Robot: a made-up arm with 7 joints.
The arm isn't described. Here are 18 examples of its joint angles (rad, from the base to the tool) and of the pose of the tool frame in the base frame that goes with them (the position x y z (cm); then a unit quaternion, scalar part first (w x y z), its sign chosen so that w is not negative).
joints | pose
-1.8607 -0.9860 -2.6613 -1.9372 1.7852 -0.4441 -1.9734 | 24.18 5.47 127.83 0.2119 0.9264 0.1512 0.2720
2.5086 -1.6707 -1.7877 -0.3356 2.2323 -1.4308 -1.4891 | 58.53 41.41 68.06 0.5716 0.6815 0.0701 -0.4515
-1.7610 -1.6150 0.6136 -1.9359 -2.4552 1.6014 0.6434 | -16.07 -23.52 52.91 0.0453 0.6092 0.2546 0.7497
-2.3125 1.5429 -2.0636 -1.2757 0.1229 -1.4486 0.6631 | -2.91 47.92 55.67 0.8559 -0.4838 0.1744 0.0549
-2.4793 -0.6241 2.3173 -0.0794 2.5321 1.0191 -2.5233 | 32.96 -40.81 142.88 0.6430 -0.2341 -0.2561 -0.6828
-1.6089 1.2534 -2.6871 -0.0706 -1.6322 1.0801 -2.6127 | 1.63 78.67 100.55 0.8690 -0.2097 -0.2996 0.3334
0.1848 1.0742 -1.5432 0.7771 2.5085 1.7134 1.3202 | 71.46 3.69 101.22 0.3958 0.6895 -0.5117 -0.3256
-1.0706 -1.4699 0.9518 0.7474 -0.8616 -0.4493 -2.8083 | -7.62 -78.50 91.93 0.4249 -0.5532 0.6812 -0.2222
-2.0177 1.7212 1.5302 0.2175 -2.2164 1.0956 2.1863 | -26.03 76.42 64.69 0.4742 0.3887 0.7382 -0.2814
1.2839 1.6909 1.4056 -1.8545 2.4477 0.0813 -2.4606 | 55.28 -23.65 86.40 0.0629 -0.9892 -0.1315 -0.0181
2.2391 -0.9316 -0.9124 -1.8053 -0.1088 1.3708 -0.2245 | -1.23 52.55 87.04 0.1472 0.9062 0.3298 0.2197
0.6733 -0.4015 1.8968 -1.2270 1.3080 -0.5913 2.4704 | 24.29 23.77 133.91 0.4049 -0.9131 0.0124 -0.0457
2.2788 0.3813 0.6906 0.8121 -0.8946 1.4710 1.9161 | -50.68 -27.27 121.65 0.4624 -0.3086 0.8180 0.1479
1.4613 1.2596 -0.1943 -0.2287 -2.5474 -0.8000 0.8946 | -0.39 -85.92 97.28 0.7233 0.1129 -0.1442 -0.6658
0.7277 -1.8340 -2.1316 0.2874 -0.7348 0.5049 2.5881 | -46.70 59.78 54.62 0.5980 0.2963 0.6081 0.4299
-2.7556 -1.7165 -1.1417 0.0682 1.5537 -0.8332 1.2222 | 68.15 -35.17 62.75 0.9146 0.1025 0.3428 -0.1885
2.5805 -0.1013 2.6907 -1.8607 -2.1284 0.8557 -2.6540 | -21.85 -41.90 104.91 0.2903 0.1900 0.1064 -0.9318
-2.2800 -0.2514 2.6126 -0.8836 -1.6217 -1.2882 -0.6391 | -23.25 -20.43 145.01 0.0663 0.3344 -0.9352 -0.0955
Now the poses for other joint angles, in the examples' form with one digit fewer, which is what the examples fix.
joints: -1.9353 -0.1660 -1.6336 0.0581 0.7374 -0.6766 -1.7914
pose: 7.9 -14.8 158.3 0.194 -0.880 0.284 -0.328
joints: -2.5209 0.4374 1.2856 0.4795 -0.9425 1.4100 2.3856
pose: -18.1 42.9 138.6 0.396 0.540 0.726 0.158
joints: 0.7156 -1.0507 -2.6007 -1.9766 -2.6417 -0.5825 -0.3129
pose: -10.2 -15.9 132.7 0.487 -0.690 0.047 -0.534
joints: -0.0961 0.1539 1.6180 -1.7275 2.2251 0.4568 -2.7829
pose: 1.0 45.6 113.4 0.345 0.569 0.704 0.247
